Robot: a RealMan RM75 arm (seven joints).
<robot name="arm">
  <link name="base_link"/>
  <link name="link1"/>
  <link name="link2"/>
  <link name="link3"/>
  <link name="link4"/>
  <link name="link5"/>
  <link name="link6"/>
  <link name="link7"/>
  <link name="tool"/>
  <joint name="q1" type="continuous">
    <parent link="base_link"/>
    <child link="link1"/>
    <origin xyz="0 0 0.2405" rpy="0 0 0"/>
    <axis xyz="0 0 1"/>
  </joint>
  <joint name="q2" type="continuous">
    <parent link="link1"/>
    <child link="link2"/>
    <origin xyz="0 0 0" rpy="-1.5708 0 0"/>
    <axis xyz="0 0 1"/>
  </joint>
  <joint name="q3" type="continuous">
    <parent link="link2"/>
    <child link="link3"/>
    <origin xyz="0 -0.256 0" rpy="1.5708 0 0"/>
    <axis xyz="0 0 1"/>
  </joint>
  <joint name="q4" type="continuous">
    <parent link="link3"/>
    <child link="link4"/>
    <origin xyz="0 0 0" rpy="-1.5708 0 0"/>
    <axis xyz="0 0 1"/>
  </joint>
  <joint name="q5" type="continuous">
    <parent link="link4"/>
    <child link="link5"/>
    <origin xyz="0 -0.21 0" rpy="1.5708 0 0"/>
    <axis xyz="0 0 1"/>
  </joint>
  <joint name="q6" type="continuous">
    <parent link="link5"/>
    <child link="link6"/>
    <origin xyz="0 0 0" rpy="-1.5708 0 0"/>
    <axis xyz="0 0 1"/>
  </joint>
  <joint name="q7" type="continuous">
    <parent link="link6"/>
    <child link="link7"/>
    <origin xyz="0 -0.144 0" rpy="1.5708 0 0"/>
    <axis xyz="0 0 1"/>
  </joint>
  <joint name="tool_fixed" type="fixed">
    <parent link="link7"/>
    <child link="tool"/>
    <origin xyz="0 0 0" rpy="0 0 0"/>
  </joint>
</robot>
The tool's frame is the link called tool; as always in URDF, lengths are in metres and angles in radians. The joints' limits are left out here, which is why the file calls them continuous.
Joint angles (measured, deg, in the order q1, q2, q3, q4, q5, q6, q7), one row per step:
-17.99, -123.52, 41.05, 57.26, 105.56, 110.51, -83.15
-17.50, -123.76, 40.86, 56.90, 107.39, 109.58, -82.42
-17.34, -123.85, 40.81, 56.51, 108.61, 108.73, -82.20
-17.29, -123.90, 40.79, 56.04, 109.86, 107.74, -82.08
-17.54, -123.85, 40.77, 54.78, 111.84, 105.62, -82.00
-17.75, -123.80, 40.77, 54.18, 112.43, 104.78, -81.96
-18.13, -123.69, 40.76, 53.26, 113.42, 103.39, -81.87
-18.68, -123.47, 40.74, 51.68, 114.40, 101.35, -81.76
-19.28, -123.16, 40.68, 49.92, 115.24, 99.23, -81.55
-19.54, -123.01, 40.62, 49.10, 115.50, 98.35, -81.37
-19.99, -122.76, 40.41, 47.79, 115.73, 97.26, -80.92
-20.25, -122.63, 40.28, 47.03, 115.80, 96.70, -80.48
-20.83, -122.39, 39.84, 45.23, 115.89, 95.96, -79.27
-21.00, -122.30, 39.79, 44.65, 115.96, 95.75, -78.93
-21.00, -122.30, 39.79, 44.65, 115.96, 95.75, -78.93
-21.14, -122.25, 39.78, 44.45, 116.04, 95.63, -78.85
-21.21, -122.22, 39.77, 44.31, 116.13, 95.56, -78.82
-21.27, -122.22, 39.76, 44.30, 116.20, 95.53, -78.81
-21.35, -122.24, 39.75, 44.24, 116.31, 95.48, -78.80
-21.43, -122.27, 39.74, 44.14, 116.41, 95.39, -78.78
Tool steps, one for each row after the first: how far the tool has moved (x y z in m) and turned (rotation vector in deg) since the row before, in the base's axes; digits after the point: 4 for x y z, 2 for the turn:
-0.0061, -0.0021, -0.0045, -0.15, 1.42, 1.21
-0.0039, -0.0004, -0.0032, -0.23, 0.97, 1.01
-0.0038, 0.0002, -0.0033, -0.28, 1.04, 1.07
-0.0064, 0.0022, -0.0058, -0.39, 1.69, 1.98
-0.0019, 0.0014, -0.0021, -0.09, 0.51, 0.66
-0.0031, 0.0024, -0.0032, -0.09, 0.95, 0.98
-0.0043, 0.0036, -0.0043, 0.03, 0.98, 1.47
-0.0046, 0.0038, -0.0040, 0.15, 0.96, 1.44
-0.0019, 0.0016, -0.0016, 0.13, 0.33, 0.55
-0.0023, 0.0023, -0.0020, 0.26, 0.27, 0.58
-0.0011, 0.0012, -0.0012, 0.21, 0.12, 0.14
-0.0015, 0.0015, -0.0028, 0.29, -0.13, -0.01
-0.0005, 0.0002, -0.0011, -0.04, 0.00, -0.01
0.0000, 0.0000, 0.0000, 0.00, 0.00, 0.00
0.0000, 0.0005, -0.0004, -0.04, 0.07, -0.03
-0.0002, 0.0001, -0.0003, -0.07, 0.06, 0.03
0.0001, 0.0002, -0.0001, -0.02, 0.06, -0.04
0.0001, 0.0002, -0.0004, -0.07, 0.05, -0.02
0.0001, 0.0002, -0.0006, -0.06, 0.04, 0.02

